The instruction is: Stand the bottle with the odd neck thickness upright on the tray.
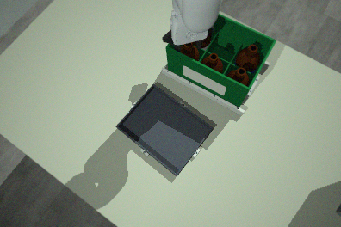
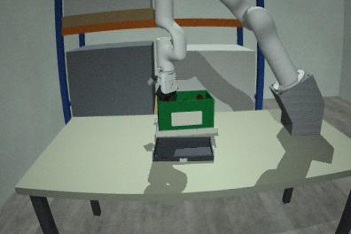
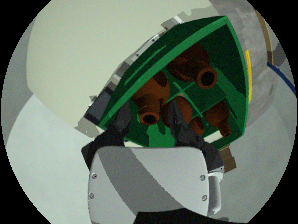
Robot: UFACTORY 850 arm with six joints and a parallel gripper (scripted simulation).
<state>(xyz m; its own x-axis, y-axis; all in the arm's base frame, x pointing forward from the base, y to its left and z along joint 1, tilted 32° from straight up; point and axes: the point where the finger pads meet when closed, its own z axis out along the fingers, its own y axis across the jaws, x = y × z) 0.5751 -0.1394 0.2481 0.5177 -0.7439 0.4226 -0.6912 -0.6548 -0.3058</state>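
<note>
The green crate lies 9 cm behind my hand, 7 cm below it and 3 cm to the right of it. The rest, counted from my hand: dark grey tray (24 cm to the left, 15 cm below, 1 cm behind).
</note>
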